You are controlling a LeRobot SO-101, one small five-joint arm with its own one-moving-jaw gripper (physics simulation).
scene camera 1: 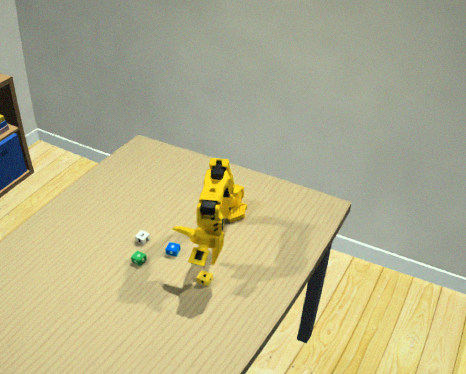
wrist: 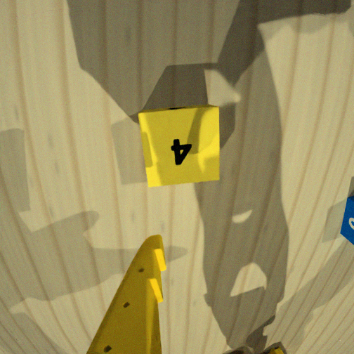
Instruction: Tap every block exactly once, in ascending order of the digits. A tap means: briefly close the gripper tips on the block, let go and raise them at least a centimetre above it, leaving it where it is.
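Note:
A yellow block (scene camera 1: 204, 278) (wrist: 182, 147) stands on the table with a black 4 on its face. My gripper (scene camera 1: 195, 246) (wrist: 215, 295) is wide open and empty. In the wrist view its notched fixed jaw shows at the bottom, apart from the yellow block and below it in the picture. In the scene view the gripper is raised above the table, just behind the yellow block. A blue block (scene camera 1: 173, 249) (wrist: 348, 220) is partly cut off at the wrist view's right edge. A green block (scene camera 1: 139, 258) and a white block (scene camera 1: 142, 237) stand farther left. Their digits are too small to read.
The wooden table (scene camera 1: 100, 305) carries the blocks and the arm. Its right edge drops to the floor. The arm's shadow falls around the yellow block. A bookshelf (scene camera 1: 22, 145) stands beyond the table at the far left.

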